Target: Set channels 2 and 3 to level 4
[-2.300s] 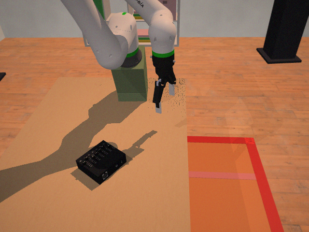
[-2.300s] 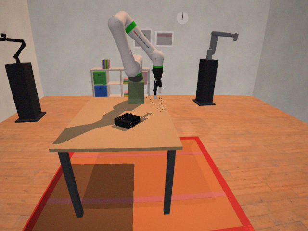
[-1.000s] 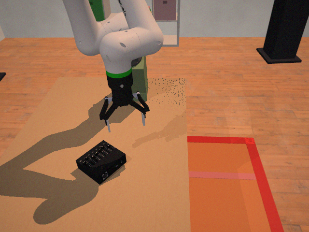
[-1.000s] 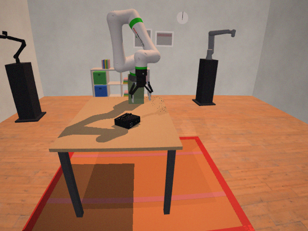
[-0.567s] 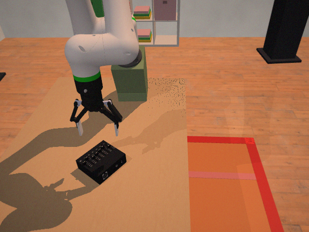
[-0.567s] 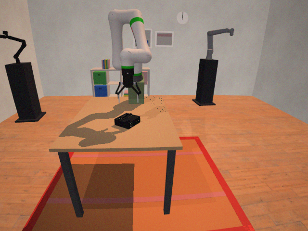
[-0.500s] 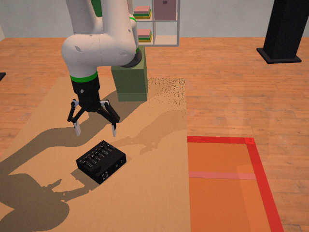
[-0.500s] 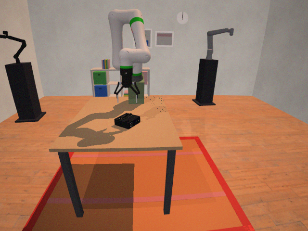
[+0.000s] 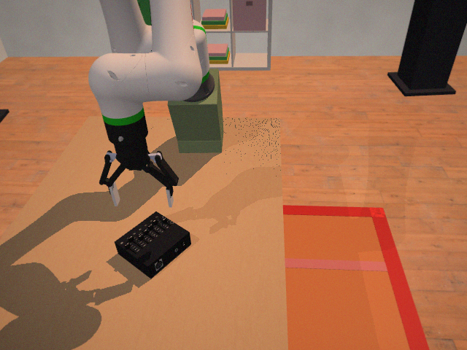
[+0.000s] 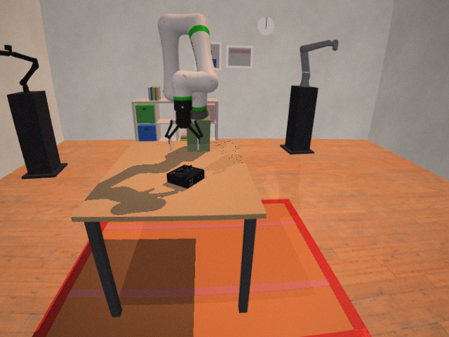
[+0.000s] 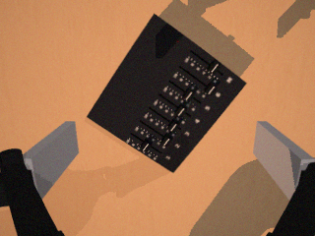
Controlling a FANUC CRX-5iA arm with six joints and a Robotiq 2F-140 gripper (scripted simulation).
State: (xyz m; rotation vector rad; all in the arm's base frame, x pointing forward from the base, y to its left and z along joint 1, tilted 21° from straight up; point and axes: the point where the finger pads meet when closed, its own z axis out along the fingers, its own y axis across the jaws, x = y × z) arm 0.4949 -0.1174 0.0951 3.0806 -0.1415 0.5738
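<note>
Right now my hand is 50 mm past the channel 2 fader cap and 130 mm above it. From my hand the other things lie so: channel 1 fader cap 60 mm behind, 30 mm to the left, 130 mm below; channel 6 fader cap 10 mm ahead, 60 mm to the right, 130 mm below; channel 3 fader cap 30 mm behind, 10 mm to the right, 130 mm below.
</note>
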